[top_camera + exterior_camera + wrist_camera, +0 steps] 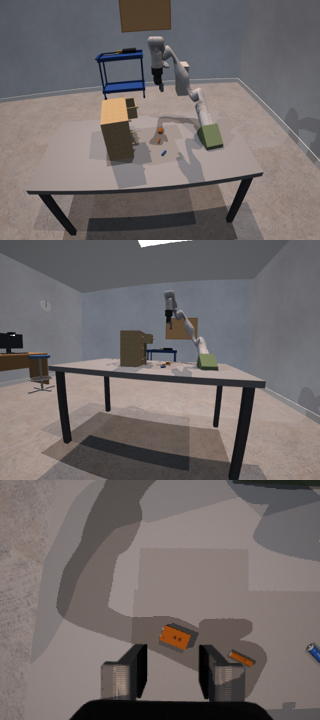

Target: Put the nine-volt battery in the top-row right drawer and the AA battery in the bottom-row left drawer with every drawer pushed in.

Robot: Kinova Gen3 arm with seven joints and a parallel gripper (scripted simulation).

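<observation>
My gripper is now 20 mm short of the orange nine-volt battery and 360 mm above it. Also, from my hand: blue cylindrical battery 260 mm to the left, 370 mm below; then orange AA battery 30 mm ahead, 130 mm to the left, 370 mm below.
</observation>
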